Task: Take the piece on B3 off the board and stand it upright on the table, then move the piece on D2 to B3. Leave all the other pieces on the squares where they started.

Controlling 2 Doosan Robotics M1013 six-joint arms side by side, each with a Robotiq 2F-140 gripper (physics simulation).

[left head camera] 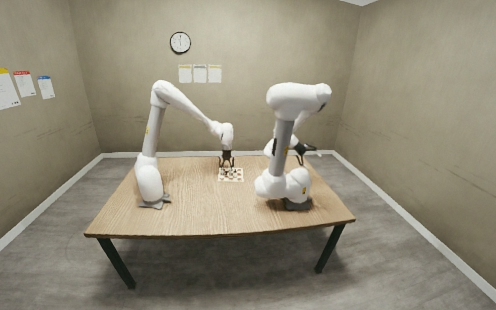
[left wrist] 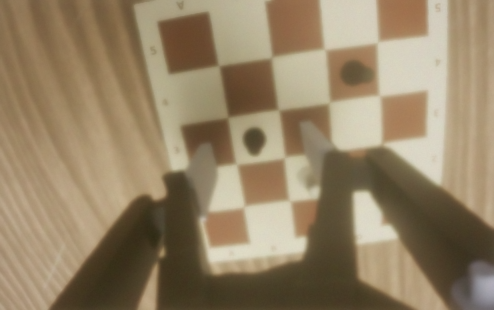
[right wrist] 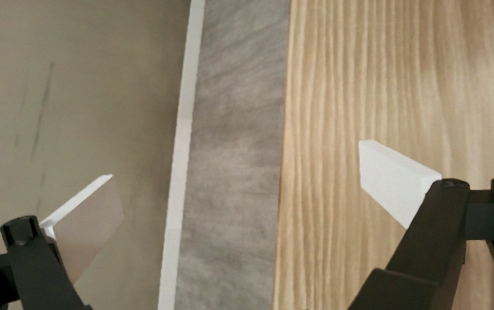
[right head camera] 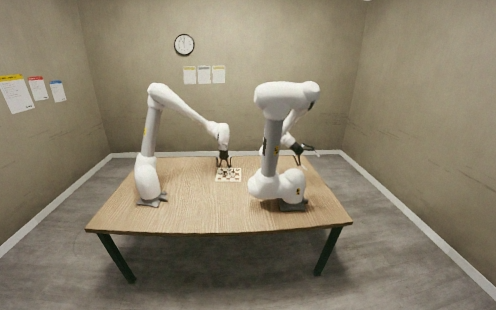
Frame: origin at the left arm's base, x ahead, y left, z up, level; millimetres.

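Seen in the pictures: left gripper, fingertip midpoint: [left head camera: 226, 173] [left wrist: 258, 149] [right head camera: 224, 173]; right gripper, fingertip midpoint: [left head camera: 314, 162] [right wrist: 239, 180] [right head camera: 312, 163]; left arm's base, link origin: [left head camera: 154, 200] [right head camera: 152, 199]; right arm's base, link origin: [left head camera: 295, 202] [right head camera: 290, 202].
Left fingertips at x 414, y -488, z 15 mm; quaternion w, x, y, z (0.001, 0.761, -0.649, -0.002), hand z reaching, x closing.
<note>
Pixels of each thing's top centre, then the offset from my left fingertips to it. Level surfaces: height alone.
- chessboard, top centre: [left wrist: 306, 131] [left head camera: 230, 174] [right head camera: 228, 174] dx +10, dy -38, dz -9 mm
- pale piece, top centre: [left wrist: 316, 194] dx -28, dy -39, dz +23 mm
- wooden table, surface height: dz -15 mm
The chessboard [left head camera: 219, 180] [right head camera: 217, 180] [left wrist: 196, 92] lies on the table. In the left wrist view a dark piece [left wrist: 254, 141] stands on B3, between the finger lines of my open left gripper [left wrist: 258, 149] [left head camera: 226, 166] [right head camera: 223, 166], which points down above the board. The fingers do not hold it. Another dark piece [left wrist: 356, 73] stands on D4. A pale piece [left wrist: 309, 177] stands on C2, partly behind a finger. D2 is mostly hidden by the gripper, and its piece cannot be made out. My right gripper [left head camera: 311, 159] [right head camera: 311, 161] [right wrist: 239, 180] is open and empty, off at the right.
The wooden table [left head camera: 190, 215] [right head camera: 190, 215] [right wrist: 325, 225] carries both arms. The right arm's base [left head camera: 298, 204] [right head camera: 293, 205] stands to the right of the board, the left arm's base [left head camera: 155, 204] [right head camera: 152, 202] to its left. The table's edge shows below the right gripper.
</note>
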